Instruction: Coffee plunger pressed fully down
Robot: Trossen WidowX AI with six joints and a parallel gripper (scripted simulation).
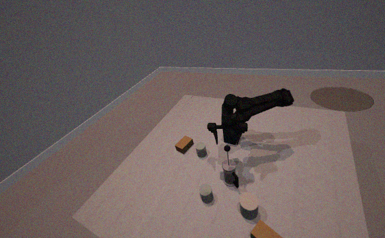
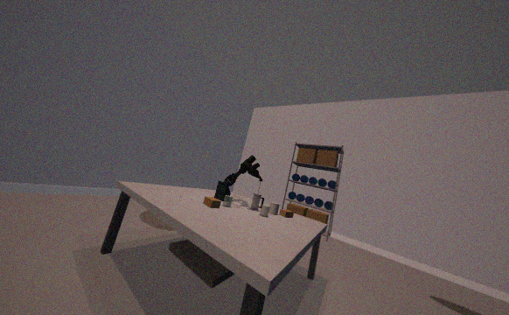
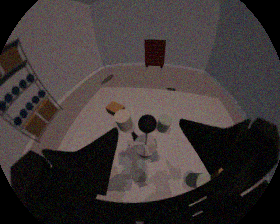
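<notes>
Right now my gripper tip is 140 mm above the coffee press, 20 mm to the right of it and 20 mm short of it.
</notes>
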